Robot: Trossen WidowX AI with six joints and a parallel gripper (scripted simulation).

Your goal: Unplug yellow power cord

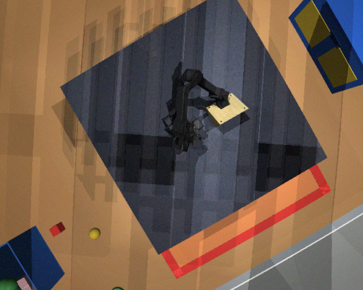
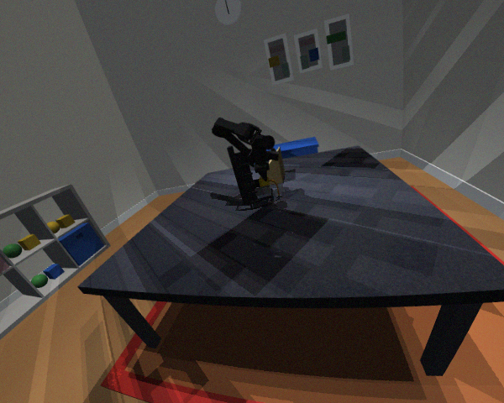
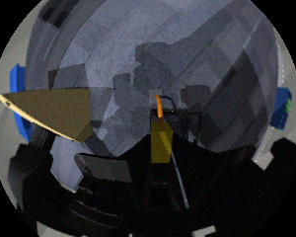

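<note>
My gripper tip is 30 mm to the left of the yellow plug and 10 mm short of it.
</note>
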